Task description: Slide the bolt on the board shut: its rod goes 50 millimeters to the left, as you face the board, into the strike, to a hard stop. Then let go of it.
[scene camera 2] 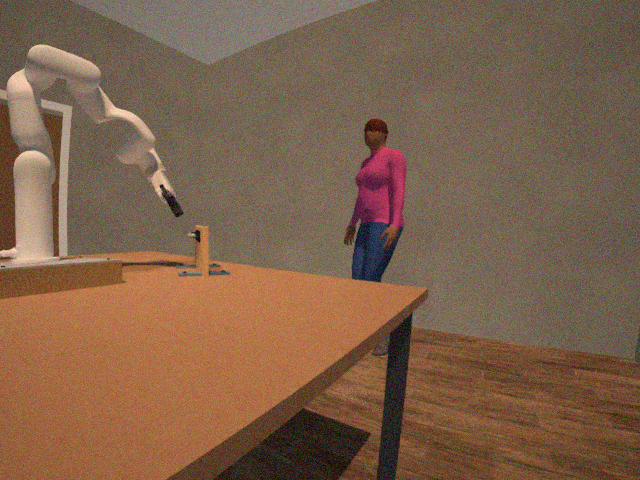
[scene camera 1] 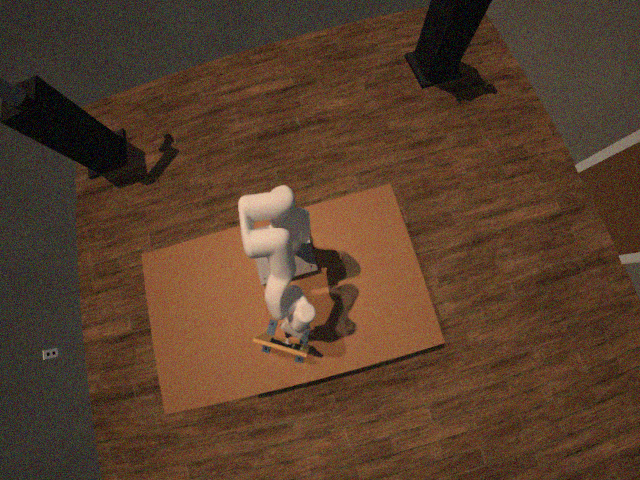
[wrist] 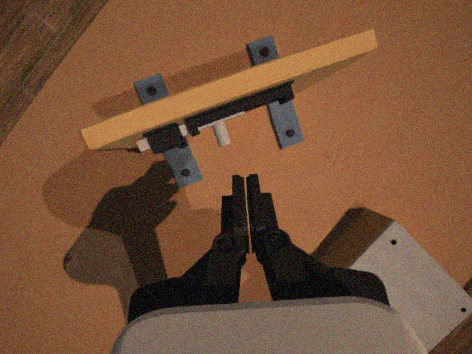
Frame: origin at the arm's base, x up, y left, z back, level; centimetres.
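Where they show: gripper, fingertip midpoint: (scene camera 2: pixel 179 215) (scene camera 1: pixel 287 334) (wrist: pixel 245 189); arm's base at its link origin: (scene camera 2: pixel 35 261).
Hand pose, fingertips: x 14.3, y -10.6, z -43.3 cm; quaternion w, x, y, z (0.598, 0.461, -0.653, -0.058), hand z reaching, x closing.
Things, the pixels of their top centre, and the offset from my fingertips. "*": a spot on its surface instead. Level surfaces: height alone.
- upright yellow board at its top centre: (wrist: pixel 239 82) (scene camera 2: pixel 201 226) (scene camera 1: pixel 279 347) dx -3.7, dy -6.3, dz -4.8 cm
- black bolt housing at its top centre: (wrist: pixel 220 126) (scene camera 2: pixel 193 230) (scene camera 1: pixel 286 342) dx -5.3, dy -2.8, dz -3.9 cm
- black strike at a spot on its surface: (wrist: pixel 166 139) * dx -6.2, dy +1.1, dz -7.1 cm
- pale rod at its top centre: (wrist: pixel 191 127) dx -6.7, dy -1.2, dz -6.0 cm
- pale end at a spot on its surface: (wrist: pixel 143 145) * dx -6.7, dy +2.9, dz -8.5 cm
- bolt's light knob at its top centre: (wrist: pixel 222 134) (scene camera 2: pixel 191 233) dx -6.6, dy -2.5, dz -3.4 cm
- table at its surface level: dx -19.8 cm
The upright yellow board (scene camera 1: pixel 281 347) (scene camera 2: pixel 205 253) (wrist: pixel 230 89) stands on blue feet. In the wrist view the black bolt housing (wrist: pixel 245 106) is on its near face, with the black strike (wrist: pixel 166 139) to its left. The pale rod (wrist: pixel 183 130) spans the gap into the strike, and a pale end (wrist: pixel 143 145) shows beyond its left side. The bolt's light knob (scene camera 2: pixel 191 235) (wrist: pixel 222 135) is near the housing's left end. My gripper (scene camera 2: pixel 178 213) (wrist: pixel 245 189) is shut and empty, above and back from the board, its tips apart from the knob. In scene camera 1 the arm hides it.
The board's blue feet (wrist: pixel 284 124) (wrist: pixel 184 169) reach out on the near side. The arm's base plate (wrist: pixel 410 285) on its raised block is at the lower right of the wrist view. The table (scene camera 2: pixel 258 330) bears all this. A person (scene camera 2: pixel 379 186) in pink stands beyond it.
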